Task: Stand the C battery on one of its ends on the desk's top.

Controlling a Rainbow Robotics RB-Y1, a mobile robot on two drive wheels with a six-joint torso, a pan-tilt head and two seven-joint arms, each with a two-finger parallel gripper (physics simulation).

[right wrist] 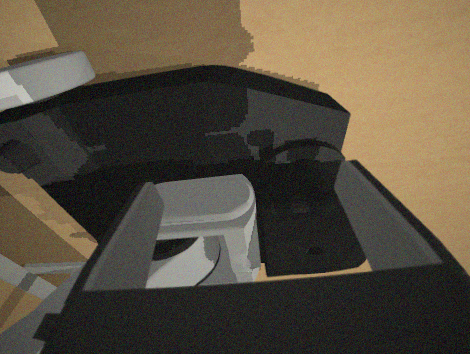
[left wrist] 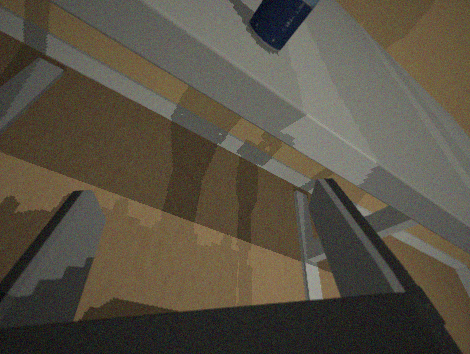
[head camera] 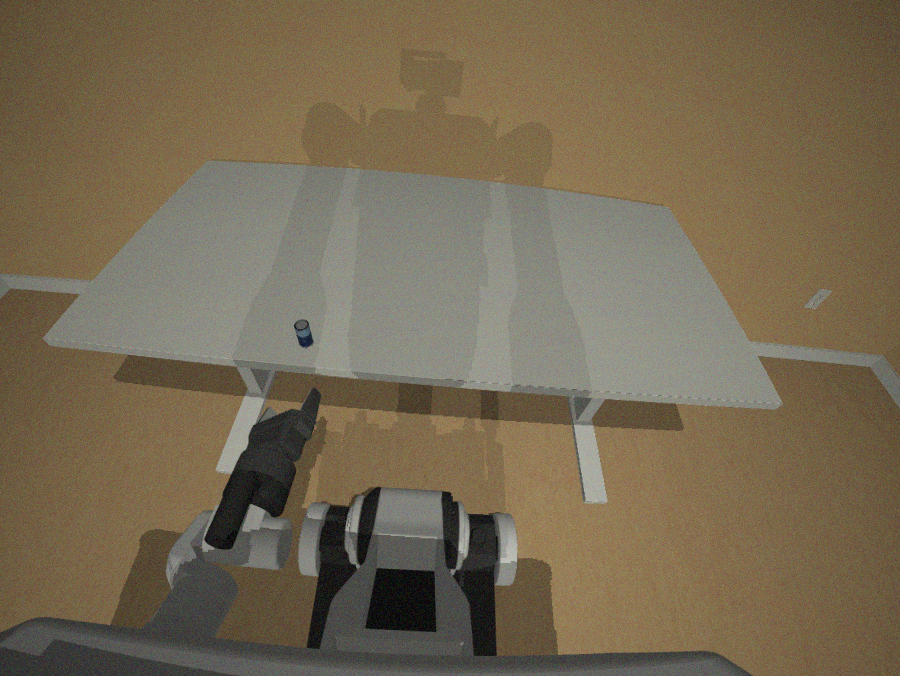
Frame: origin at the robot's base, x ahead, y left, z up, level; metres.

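Seen in the pictures: left gripper, fingertip midpoint: [left wrist: 209, 198] [head camera: 293, 401]; right gripper, fingertip midpoint: [right wrist: 245, 184].
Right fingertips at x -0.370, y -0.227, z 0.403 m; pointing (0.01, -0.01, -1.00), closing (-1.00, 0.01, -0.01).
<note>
A point is followed by its place in that frame.
The C battery [head camera: 303, 333] {z 0.762, x 0.199, y 0.213 m} [left wrist: 282, 22] {z 0.738, x 0.198, y 0.219 m} is blue at its lower part and lighter above. It stands upright on one end on the pale desk [head camera: 618, 291] {z 0.721, x 0.436, y -0.454 m} [left wrist: 345, 107] {z 0.720, x 0.204, y 0.139 m}, near the front edge, left of the middle in the head view. Its top is cut off in the left wrist view. My left gripper [head camera: 292, 403] {z 0.682, x 0.105, y 0.223 m} [left wrist: 209, 198] {z 0.682, x 0.105, y 0.223 m} is open and empty, in front of the desk's front edge and apart from the battery. My right gripper [right wrist: 245, 184] {z 0.403, x -0.370, y -0.227 m} is open, with no object held between its fingers; the battery does not show in the right wrist view.
Below the desk's front edge are a left desk leg [head camera: 239, 436] near my left gripper and a right desk leg [head camera: 590, 465]. My own grey and black body parts lie behind the right fingers in the right wrist view. Shadows of the robot fall across the desk top.
</note>
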